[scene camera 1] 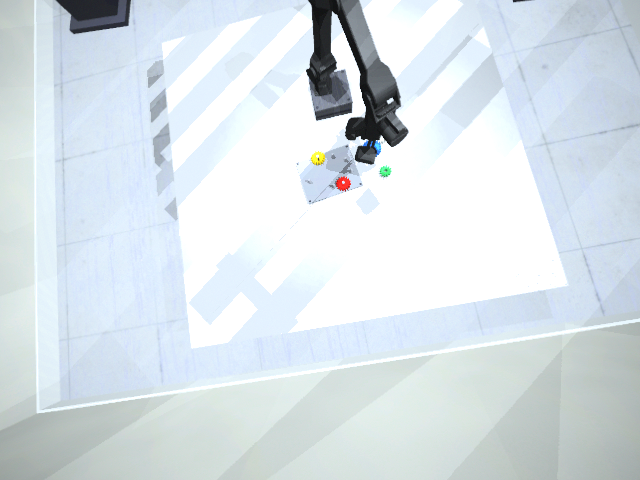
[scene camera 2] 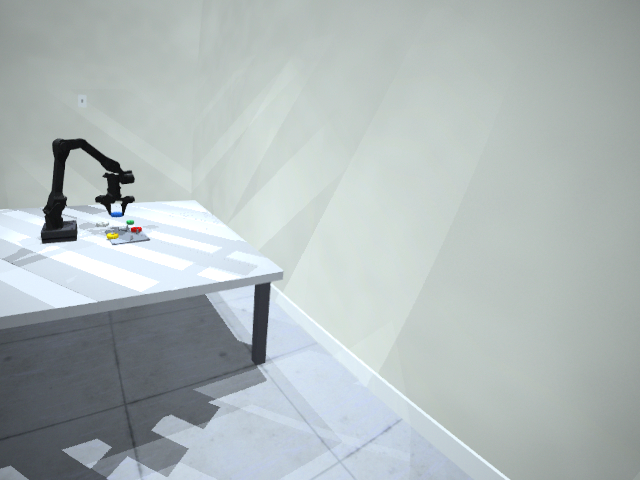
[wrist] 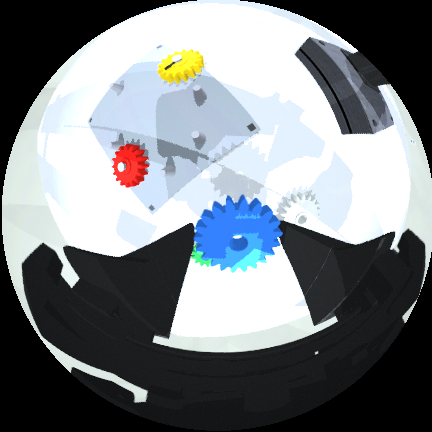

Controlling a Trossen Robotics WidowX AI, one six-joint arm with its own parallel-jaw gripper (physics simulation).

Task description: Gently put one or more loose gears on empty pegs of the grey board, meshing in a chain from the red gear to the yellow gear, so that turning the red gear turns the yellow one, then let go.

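Pixels of known places: gripper, between the fingertips: (scene camera 1: 369, 148) (scene camera 2: 116, 215) (wrist: 236, 227); arm's base, origin of its link: (scene camera 1: 323, 87) (scene camera 2: 54, 227).
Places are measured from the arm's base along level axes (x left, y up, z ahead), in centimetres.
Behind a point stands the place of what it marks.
My gripper (scene camera 1: 369, 148) {z 26.0, x 15.1, y 0.9 cm} (scene camera 2: 116, 212) {z 26.0, x 15.1, y 0.9 cm} (wrist: 236, 227) {z 26.0, x 15.1, y 0.9 cm} is shut on the blue gear (scene camera 1: 376, 148) {z 26.5, x 17.4, y 1.8 cm} (scene camera 2: 116, 214) {z 26.1, x 13.4, y 1.9 cm} (wrist: 235, 235) {z 26.2, x 15.1, y 1.9 cm} and holds it above the table beside the grey board. The grey board (scene camera 1: 320, 175) {z 31.9, x -2.6, y -4.8 cm} (scene camera 2: 129, 240) {z 33.2, x -8.5, y -4.8 cm} (wrist: 145, 107) {z 31.3, x -0.1, y -4.8 cm} has several bare pegs. The red gear (scene camera 1: 343, 183) {z 36.4, x 5.7, y -2.7 cm} (scene camera 2: 136, 228) {z 36.0, x 4.8, y -3.2 cm} (wrist: 130, 166) {z 35.1, x 6.3, y -3.2 cm} is on a peg near one edge. The yellow gear (scene camera 1: 317, 158) {z 26.0, x -3.3, y -3.1 cm} (scene camera 2: 112, 236) {z 25.5, x -4.9, y -3.7 cm} (wrist: 181, 66) {z 25.3, x -1.9, y -3.3 cm} is on a peg near another edge. The green gear (scene camera 1: 385, 171) {z 32.9, x 20.9, y -3.8 cm} (scene camera 2: 130, 222) {z 32.4, x 19.7, y -4.4 cm} lies loose on the table; in the wrist view the blue gear and a finger partly hide it.
A white gear (scene camera 2: 102, 224) {z 18.5, x 16.7, y -4.2 cm} (wrist: 300, 207) {z 18.1, x 18.2, y -4.1 cm} lies loose on the table, partly hidden by a finger in the wrist view. The arm's base (scene camera 1: 332, 103) {z 7.1, x 3.2, y 0.2 cm} (scene camera 2: 59, 231) {z 3.0, x -4.4, y -0.5 cm} (wrist: 345, 85) stands on the white table (scene camera 1: 413, 248) {z 60.5, x 28.9, y -5.6 cm} (scene camera 2: 227, 279) {z 69.5, x -54.7, y -5.6 cm} behind the board.
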